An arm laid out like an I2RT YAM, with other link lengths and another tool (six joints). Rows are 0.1 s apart.
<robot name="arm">
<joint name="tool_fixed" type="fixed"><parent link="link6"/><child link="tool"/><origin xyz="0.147 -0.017 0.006" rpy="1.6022 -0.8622 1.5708"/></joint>
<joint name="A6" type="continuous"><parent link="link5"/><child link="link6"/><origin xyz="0.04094 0 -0.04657"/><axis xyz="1 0 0"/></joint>
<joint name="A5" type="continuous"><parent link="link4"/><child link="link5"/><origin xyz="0.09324 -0.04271 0.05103"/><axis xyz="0 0 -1"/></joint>
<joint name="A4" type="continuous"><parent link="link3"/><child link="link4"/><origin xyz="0.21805 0.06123 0.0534"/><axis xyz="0 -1 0"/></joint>
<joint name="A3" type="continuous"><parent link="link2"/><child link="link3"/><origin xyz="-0.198 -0.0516 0"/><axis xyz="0 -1 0"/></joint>
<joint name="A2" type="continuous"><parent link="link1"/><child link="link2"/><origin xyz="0.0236 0.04 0.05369"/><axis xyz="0 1 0"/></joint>
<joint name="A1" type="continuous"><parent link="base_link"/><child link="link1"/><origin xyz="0 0 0.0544"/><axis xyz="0 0 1"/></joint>
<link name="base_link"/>
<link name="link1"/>
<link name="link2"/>
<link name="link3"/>
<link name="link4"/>
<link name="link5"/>
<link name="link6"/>
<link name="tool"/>
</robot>
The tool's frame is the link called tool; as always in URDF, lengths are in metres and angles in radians. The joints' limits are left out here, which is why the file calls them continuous.
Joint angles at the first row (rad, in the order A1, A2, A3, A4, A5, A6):
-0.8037 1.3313 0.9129 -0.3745 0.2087 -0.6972
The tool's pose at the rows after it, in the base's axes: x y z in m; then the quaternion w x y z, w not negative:
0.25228, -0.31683, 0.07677, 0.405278, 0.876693, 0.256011, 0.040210
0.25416, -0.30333, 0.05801, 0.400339, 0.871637, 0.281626, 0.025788
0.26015, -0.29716, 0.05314, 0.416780, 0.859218, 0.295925, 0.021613
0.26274, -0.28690, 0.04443, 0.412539, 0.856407, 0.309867, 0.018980
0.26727, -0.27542, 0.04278, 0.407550, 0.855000, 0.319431, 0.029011
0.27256, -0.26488, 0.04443, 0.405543, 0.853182, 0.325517, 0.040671
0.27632, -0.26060, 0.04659, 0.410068, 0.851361, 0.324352, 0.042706
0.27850, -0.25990, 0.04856, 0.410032, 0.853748, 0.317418, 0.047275
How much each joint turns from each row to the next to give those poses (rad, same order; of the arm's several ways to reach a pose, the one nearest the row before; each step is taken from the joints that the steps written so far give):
0.0574 -0.0241 -0.0914 0.1109 0.1184 -0.0548
0.0397 -0.0026 -0.0717 0.0446 0.0271 -0.0249
0.0349 -0.0032 -0.0610 0.0864 0.0312 -0.0241
0.0299 -0.0043 -0.0326 0.0128 0.0108 -0.0025
0.0284 -0.0258 -0.0170 -0.0167 -0.0080 0.0132
0.0299 -0.0273 -0.0095 -0.0184 -0.0043 0.0184
0.0244 -0.0032 -0.0010 0.0023 0.0189 0.0160
0.0074 0.0046 0.0120 -0.0078 0.0042 0.0221

